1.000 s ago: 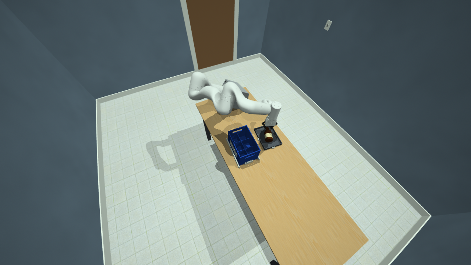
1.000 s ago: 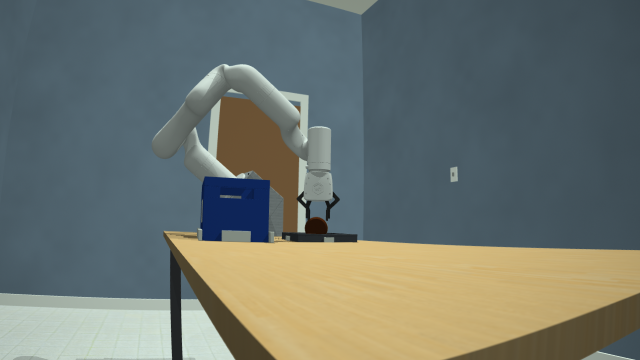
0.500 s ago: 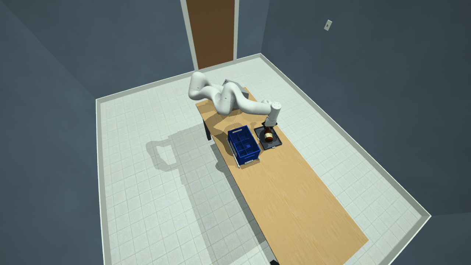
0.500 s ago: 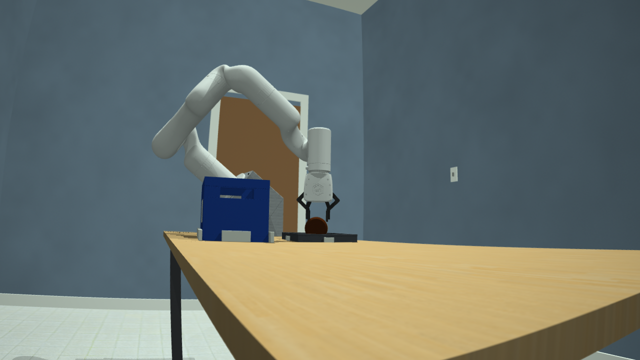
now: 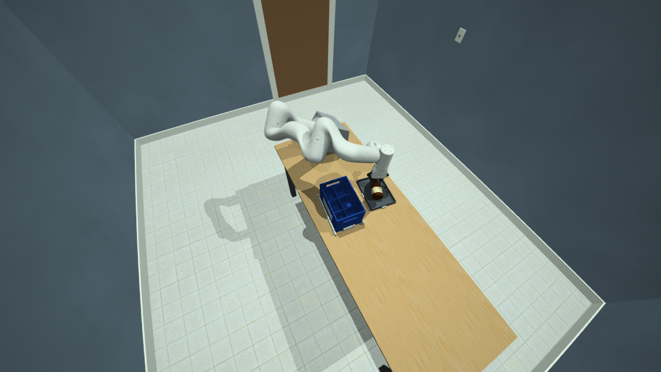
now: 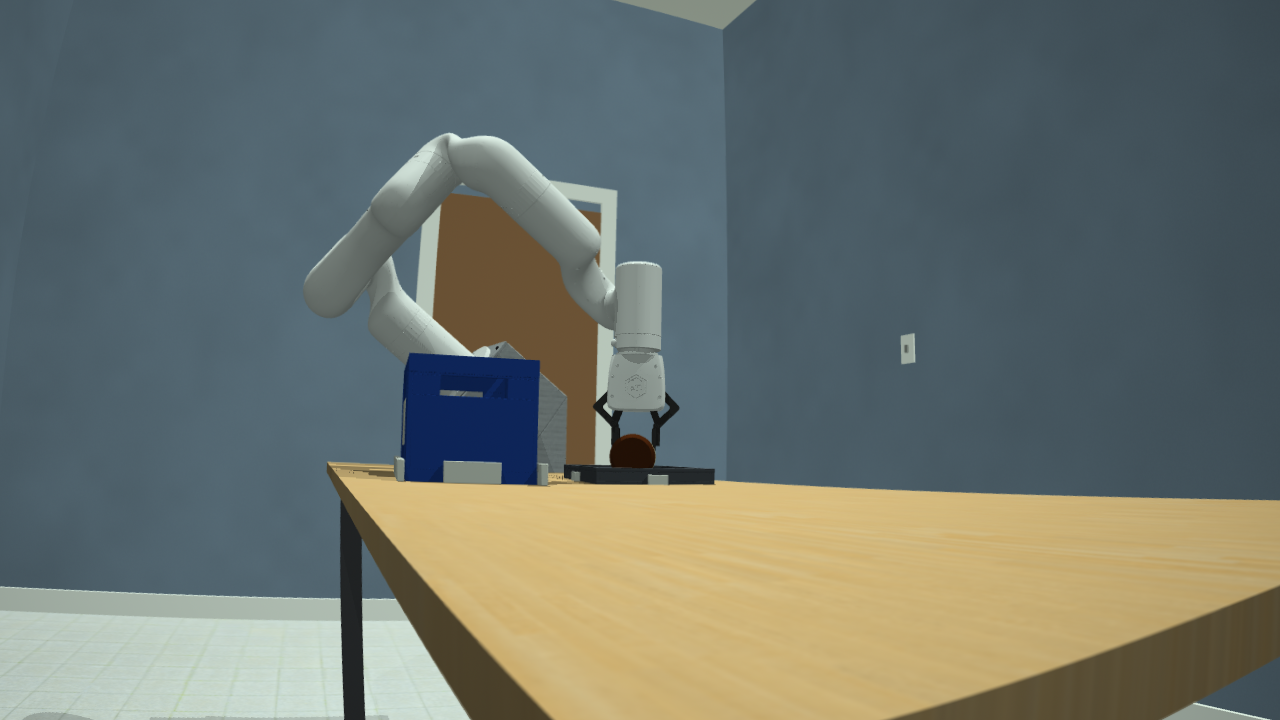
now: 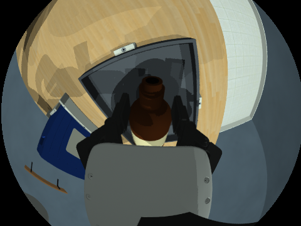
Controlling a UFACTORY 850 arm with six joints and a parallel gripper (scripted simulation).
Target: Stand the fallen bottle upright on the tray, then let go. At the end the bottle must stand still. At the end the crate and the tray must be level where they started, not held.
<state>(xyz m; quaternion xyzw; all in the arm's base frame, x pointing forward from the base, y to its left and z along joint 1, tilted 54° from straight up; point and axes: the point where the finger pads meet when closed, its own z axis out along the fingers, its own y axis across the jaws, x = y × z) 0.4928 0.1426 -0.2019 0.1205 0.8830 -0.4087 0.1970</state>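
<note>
My gripper is now 50 mm short of the bottle, 30 mm above it and 20 mm to the left of it. Also, from my hand: dark tray 60 mm below, 60 mm ahead, 20 mm to the right; then blue crate 320 mm to the right, 80 mm ahead, 10 mm above.
</note>
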